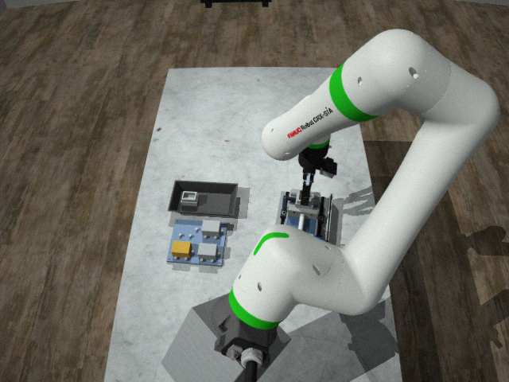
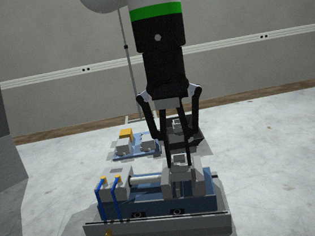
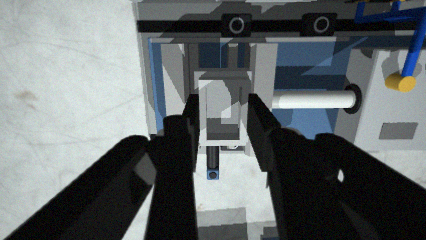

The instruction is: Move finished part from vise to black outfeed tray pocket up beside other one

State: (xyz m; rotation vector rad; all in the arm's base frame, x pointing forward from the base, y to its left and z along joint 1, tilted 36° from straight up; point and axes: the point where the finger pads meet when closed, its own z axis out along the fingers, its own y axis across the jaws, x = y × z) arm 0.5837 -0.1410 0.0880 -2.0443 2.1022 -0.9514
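Right now the push rod is 80 mm behind my hand, 10 mm to the left of it and 70 mm below it. The rest, counted from my hand: blue vise 60 mm behind, 10 mm to the left, 100 mm below; grey rail 70 mm behind, 80 mm to the right, 110 mm below; part 40 mm below.
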